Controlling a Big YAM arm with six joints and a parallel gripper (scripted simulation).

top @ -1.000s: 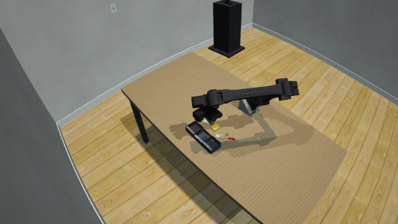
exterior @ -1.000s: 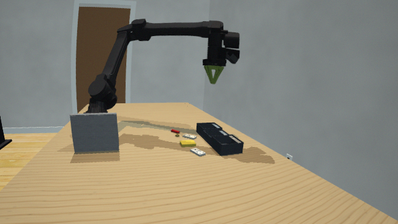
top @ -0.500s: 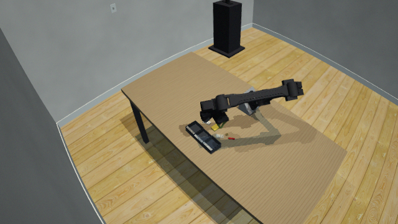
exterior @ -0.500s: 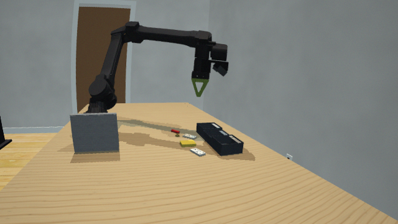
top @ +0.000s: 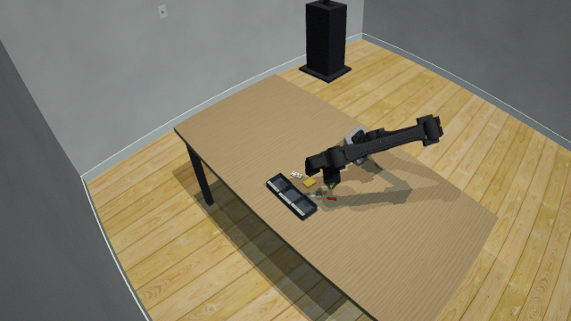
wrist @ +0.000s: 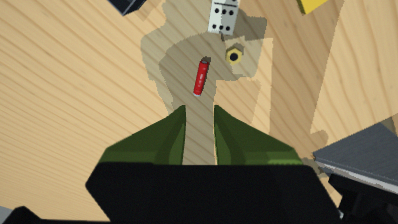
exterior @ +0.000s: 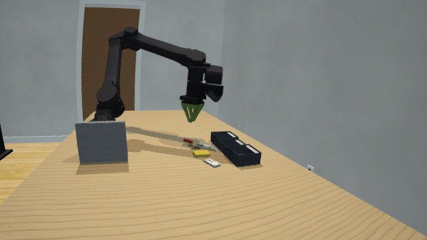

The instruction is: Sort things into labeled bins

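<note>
Right now my hand is 90 mm above the red battery, 10 mm to the right of it and 10 mm past it. Round my hand: yellow block 130 mm to the right, 90 mm below, 10 mm behind; then long black bin 130 mm to the right, 110 mm ahead, 70 mm below; then small nut 90 mm below, 40 mm to the right, 10 mm behind.
</note>
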